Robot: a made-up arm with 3 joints.
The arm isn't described. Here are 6 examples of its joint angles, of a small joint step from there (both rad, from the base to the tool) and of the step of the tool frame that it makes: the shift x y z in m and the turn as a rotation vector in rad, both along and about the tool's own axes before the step.
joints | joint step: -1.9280 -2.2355 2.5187 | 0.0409 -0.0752 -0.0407
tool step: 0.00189 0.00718 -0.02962 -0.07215 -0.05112 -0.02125
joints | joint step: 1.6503 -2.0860 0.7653 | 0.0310 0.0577 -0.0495
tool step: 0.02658 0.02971 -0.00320 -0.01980 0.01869 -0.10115
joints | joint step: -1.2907 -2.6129 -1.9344 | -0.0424 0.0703 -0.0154
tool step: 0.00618 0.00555 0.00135 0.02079 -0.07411 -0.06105
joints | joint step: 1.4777 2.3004 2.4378 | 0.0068 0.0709 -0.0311
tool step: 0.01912 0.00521 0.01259 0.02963 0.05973 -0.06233
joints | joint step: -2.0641 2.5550 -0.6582 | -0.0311 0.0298 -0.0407
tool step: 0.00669 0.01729 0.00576 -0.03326 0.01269 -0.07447
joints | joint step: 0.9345 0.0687 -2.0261 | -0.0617 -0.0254 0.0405
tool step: -0.01248 -0.00091 -0.00014 0.03639 0.03951 0.04468
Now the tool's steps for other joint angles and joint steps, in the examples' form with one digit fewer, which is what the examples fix.
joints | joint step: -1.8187 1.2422 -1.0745 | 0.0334 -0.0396 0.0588
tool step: -0.0054 -0.0277 -0.0007 -0.0033 -0.0014 0.1158
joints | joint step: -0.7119 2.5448 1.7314 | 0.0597 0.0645 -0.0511
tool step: 0.0101 0.0123 -0.0184 -0.0557 0.0568 -0.0561
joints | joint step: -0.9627 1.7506 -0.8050 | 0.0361 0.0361 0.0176
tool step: 0.0007 -0.0064 -0.0151 -0.0117 -0.0448 0.0183
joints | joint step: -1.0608 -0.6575 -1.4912 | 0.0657 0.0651 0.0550
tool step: -0.0146 -0.0096 -0.0022 -0.0535 -0.0238 -0.0023
